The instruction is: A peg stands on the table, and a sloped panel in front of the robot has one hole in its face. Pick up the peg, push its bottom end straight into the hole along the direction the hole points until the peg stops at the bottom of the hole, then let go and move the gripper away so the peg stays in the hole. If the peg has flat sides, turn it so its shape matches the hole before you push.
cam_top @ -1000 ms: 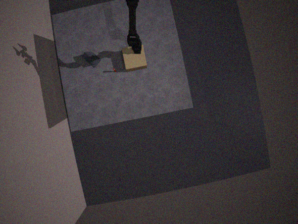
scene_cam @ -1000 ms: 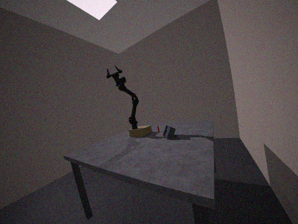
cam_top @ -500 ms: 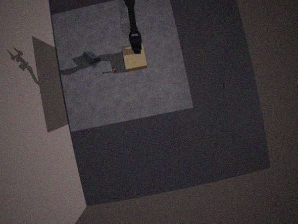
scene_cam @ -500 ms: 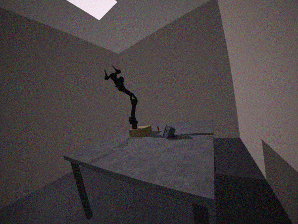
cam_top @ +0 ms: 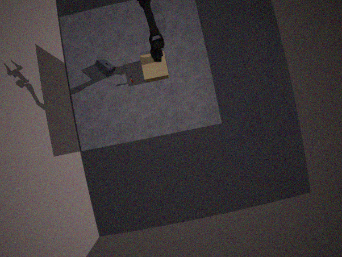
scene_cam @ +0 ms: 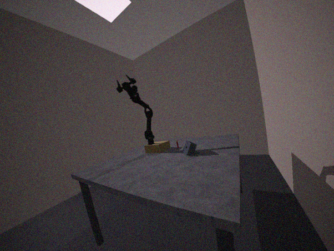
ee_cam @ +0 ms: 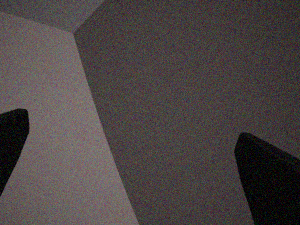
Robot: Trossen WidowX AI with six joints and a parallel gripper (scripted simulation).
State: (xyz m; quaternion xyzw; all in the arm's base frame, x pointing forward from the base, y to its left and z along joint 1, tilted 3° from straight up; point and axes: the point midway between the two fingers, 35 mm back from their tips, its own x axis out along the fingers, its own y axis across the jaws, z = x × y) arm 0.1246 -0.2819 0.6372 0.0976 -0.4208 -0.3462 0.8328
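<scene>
Right now my gripper tip is 71 cm above the red square peg, 45 cm to the right of it and 10 cm short of it. Round my gripper tip: dark sloped panel 72 cm below, 34 cm ahead, 33 cm to the left.
</scene>
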